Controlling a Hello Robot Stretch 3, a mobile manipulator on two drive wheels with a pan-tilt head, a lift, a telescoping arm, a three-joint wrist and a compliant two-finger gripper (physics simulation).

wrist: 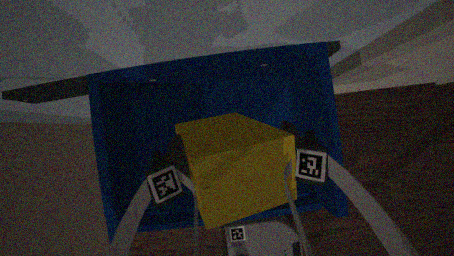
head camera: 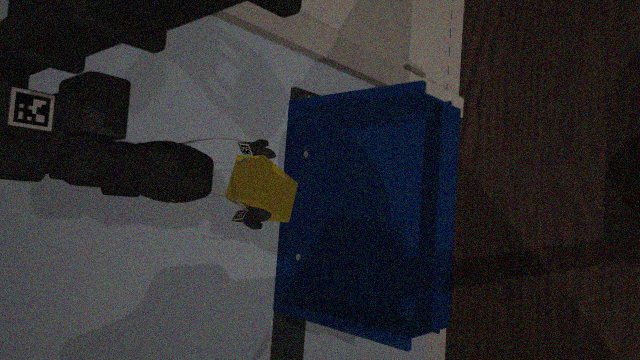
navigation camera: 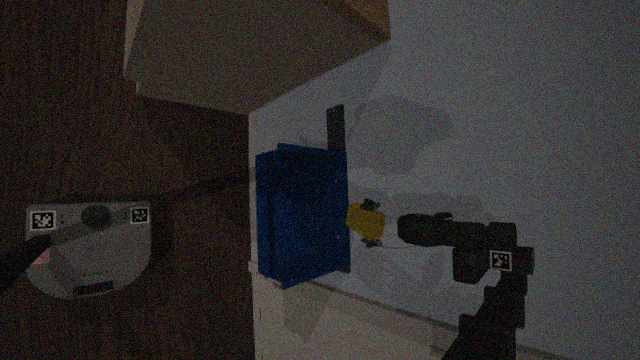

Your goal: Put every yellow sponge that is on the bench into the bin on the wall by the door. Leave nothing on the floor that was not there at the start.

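Frame: origin at the robot's base, x ahead, y up, z right, level; metres.
Where they show: gripper, fingertip midpoint: [head camera: 267, 185] [navigation camera: 362, 222]; robot's base at its link origin: [navigation camera: 95, 215].
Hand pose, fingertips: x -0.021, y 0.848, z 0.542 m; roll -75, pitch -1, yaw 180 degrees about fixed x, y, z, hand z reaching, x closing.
Each offset is from my fingertips to the top centre of the thing. "spot": to the spot under its first point. Level surfaces: height alone.
A yellow sponge @(dz -0.007, dx +0.007, dy +0.072 m) [head camera: 262, 187] [navigation camera: 366, 221] [wrist: 242, 175] is between the two fingers of my gripper [head camera: 259, 183] [navigation camera: 370, 223] [wrist: 232, 145], which is shut on it. The blue bin @(dz -0.014, dx +0.100, dy -0.158 m) [head camera: 360, 210] [navigation camera: 305, 215] [wrist: 135, 130] is fixed to the pale wall. In the head and navigation views the sponge overlaps or meets the bin's wall-side edge, the one with two pale screws. In the wrist view the sponge is seen against the bin's dark inside and hides part of it. The bin's inside is too dark to tell what lies there.
A dark rail @(spot: dz +0.120, dx +0.272, dy -0.188 m) [head camera: 287, 335] [navigation camera: 336, 127] [wrist: 47, 90] runs behind the bin. A beige panel @(spot: dz +0.119, dx -0.371, dy -0.378 m) [head camera: 370, 35] [navigation camera: 300, 320] adjoins one side of it. A large brown box-like body [navigation camera: 240, 60] stands on the other side. My base [navigation camera: 95, 250] [wrist: 265, 237] is on the dark wooden floor @(dy -0.848 m) [head camera: 540, 150] [navigation camera: 190, 280].
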